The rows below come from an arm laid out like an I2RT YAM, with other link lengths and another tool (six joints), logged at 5 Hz.
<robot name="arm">
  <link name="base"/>
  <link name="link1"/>
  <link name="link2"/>
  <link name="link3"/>
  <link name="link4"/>
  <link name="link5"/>
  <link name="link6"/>
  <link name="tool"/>
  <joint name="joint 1" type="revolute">
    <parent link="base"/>
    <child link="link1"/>
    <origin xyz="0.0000 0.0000 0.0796" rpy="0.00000 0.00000 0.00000"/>
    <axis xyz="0 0 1"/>
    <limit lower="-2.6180" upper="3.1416"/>
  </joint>
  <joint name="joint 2" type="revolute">
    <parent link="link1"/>
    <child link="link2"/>
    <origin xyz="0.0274 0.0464 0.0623" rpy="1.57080 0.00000 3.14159"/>
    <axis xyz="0 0 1"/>
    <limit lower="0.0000" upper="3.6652"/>
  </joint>
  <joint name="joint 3" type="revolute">
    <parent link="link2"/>
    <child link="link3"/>
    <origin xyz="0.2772 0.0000 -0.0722" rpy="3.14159 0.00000 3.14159"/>
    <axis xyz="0 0 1"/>
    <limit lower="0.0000" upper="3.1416"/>
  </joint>
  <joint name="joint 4" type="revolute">
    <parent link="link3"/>
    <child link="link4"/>
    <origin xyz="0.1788 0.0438 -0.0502" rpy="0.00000 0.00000 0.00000"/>
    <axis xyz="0 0 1"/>
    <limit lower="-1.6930" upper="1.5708"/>
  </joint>
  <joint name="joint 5" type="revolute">
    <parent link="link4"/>
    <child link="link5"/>
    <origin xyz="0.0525 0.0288 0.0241" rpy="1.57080 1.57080 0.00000"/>
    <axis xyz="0 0 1"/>
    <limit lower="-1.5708" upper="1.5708"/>
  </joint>
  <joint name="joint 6" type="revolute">
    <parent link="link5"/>
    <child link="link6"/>
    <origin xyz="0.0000 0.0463 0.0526" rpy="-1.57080 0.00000 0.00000"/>
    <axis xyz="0 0 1"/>
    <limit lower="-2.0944" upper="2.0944"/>
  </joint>
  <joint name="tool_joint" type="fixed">
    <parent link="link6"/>
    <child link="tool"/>
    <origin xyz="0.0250 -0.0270 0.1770" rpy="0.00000 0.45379 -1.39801"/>
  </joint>
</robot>
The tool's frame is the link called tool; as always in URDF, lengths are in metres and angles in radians.
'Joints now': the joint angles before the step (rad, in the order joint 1, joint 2, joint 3, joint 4, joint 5, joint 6). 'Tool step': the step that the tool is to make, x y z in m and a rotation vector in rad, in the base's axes. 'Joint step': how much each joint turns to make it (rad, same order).
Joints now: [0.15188 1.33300 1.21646 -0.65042 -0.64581 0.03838]
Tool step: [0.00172 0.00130 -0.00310 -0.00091 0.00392 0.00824]
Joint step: [0.00151 0.01384 -0.00461 0.01072 -0.00462 -0.00615]
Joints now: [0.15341 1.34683 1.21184 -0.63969 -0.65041 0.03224]
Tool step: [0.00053 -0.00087 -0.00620 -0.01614 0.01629 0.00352]
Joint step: [0.00303 0.01682 0.00152 -0.01068 0.00918 -0.01230]
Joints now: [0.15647 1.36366 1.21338 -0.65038 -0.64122 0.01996]
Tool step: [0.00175 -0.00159 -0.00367 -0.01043 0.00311 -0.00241]
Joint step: [-0.00155 0.00770 -0.00306 0.00149 0.00768 -0.00769]
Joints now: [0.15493 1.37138 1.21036 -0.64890 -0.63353 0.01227]
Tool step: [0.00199 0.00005 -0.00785 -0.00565 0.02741 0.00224]
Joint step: [-0.00152 0.02758 -0.00463 0.00154 -0.00154 -0.00459]
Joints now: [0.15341 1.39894 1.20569 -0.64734 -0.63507 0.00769]
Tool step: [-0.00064 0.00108 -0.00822 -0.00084 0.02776 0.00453]
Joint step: [0.00154 0.01996 -0.01680 0.00919 -0.00455 0.00000]
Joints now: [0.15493 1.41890 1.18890 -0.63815 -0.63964 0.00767]
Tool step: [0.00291 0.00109 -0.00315 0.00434 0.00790 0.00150]
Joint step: [-0.00150 0.01690 -0.00464 0.01533 -0.00614 0.00156]
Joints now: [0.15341 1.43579 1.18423 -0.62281 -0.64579 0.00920]
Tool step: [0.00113 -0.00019 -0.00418 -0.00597 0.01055 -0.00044]
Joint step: [0.00151 0.01229 -0.00307 0.00310 0.00454 -0.00153]
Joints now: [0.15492 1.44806 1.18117 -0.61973 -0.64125 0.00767]
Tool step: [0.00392 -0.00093 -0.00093 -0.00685 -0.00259 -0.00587]
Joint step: [0.00000 0.00922 0.00769 0.00304 0.00927 0.00002]
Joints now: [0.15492 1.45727 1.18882 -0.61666 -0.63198 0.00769]
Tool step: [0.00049 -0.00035 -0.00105 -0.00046 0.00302 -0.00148]
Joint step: [-0.00153 0.00307 -0.00153 0.00152 -0.00004 -0.00004]
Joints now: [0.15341 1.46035 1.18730 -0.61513 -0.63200 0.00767]
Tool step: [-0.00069 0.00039 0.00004 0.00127 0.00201 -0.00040]
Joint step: [0.00153 -0.00154 -0.00155 0.00003 0.00000 0.00307]
